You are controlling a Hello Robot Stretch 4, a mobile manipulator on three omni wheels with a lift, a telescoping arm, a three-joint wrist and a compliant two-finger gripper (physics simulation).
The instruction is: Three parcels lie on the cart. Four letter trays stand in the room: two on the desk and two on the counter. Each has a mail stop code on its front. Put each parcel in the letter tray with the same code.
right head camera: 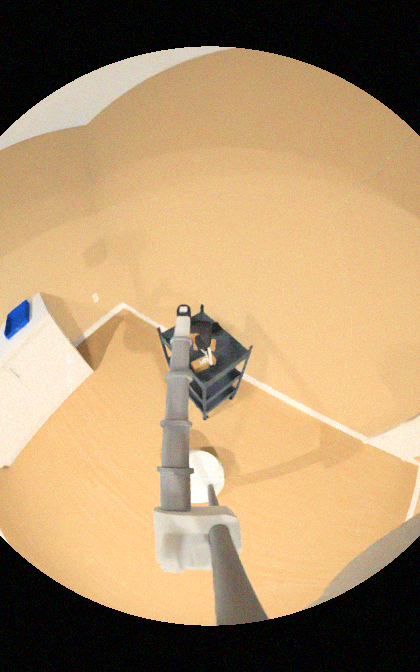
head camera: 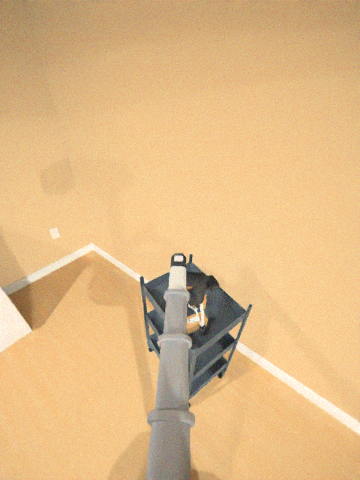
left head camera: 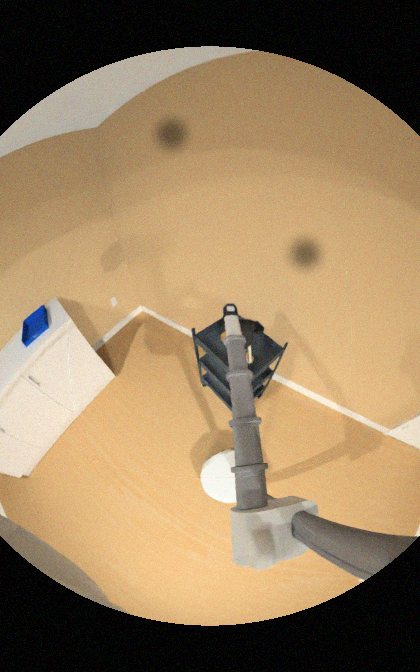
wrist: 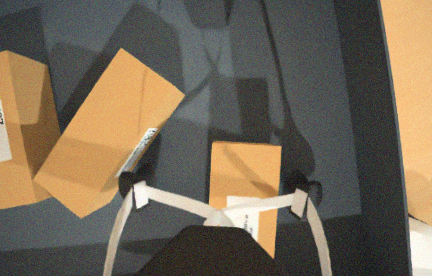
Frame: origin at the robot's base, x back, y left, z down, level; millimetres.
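Seen in the pictures: gripper, fingertip midpoint: (head camera: 194, 321) (wrist: 221, 183).
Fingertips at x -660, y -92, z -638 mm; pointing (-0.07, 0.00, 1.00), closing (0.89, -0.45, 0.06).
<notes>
Pixels of each thing's top centre, then the offset from my fingertips to it. "*": a spot on its surface instead.
- cart, surface spot: (wrist: 320, 95) * dx +39, dy -119, dz +3 mm
- second parcel, middle of its top: (wrist: 99, 134) dx -105, dy +6, dz -49 mm
- third parcel, surface spot: (wrist: 22, 145) * dx -160, dy +48, dz -49 mm
- cart's raised rim, surface spot: (wrist: 392, 135) * dx +85, dy -102, dz -60 mm
My gripper (wrist: 221, 183) is open low over the cart (right head camera: 232, 351) (head camera: 226, 316) (wrist: 320, 95). One parcel (wrist: 245, 172) (right head camera: 202, 364) (head camera: 196, 323) lies between its spread fingers in the wrist view; my fingers and palm partly cover its label. A second parcel (wrist: 107, 125) lies askew to the left, its label foreshortened on its lower right side; the left fingertip is close against it, contact unclear. The third parcel (wrist: 22, 145) is beside it, cut by the frame's left edge, its code partly out of view. A blue letter tray (left head camera: 36, 325) (right head camera: 18, 319) shows no readable code.
The tray stands on a white cabinet unit (left head camera: 65, 367) (right head camera: 47, 367) at the left. My telescoping arm (head camera: 173, 370) (left head camera: 242, 410) (right head camera: 177, 405) reaches over the cart and hides part of it. A white round body (left head camera: 216, 477) (right head camera: 207, 475) is below the arm. The cart's raised rim (wrist: 392, 135) is right of the fingers.
</notes>
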